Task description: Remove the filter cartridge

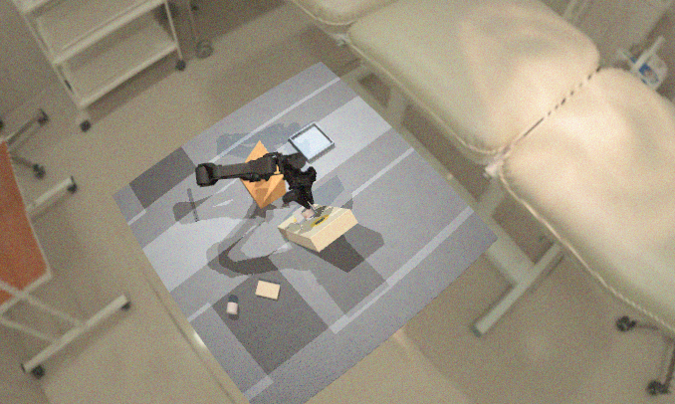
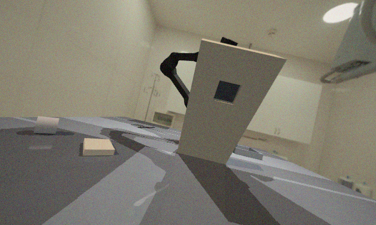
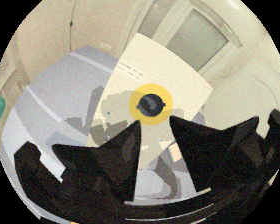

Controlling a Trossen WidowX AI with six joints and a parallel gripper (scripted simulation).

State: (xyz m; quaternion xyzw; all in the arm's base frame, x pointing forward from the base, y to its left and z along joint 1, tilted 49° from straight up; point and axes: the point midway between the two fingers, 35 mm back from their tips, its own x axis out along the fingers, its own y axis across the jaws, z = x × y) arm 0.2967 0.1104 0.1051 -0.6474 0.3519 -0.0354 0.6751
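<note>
My gripper tip is 10 cm above the round filter cartridge and 3 cm past it. From my gripper tip the other things lie so: small white cylinder 46 cm to the right, 27 cm below, 5 cm ahead; then service panel 12 cm below, 2 cm ahead; then flat block 29 cm to the right, 28 cm below, 7 cm ahead.
</note>
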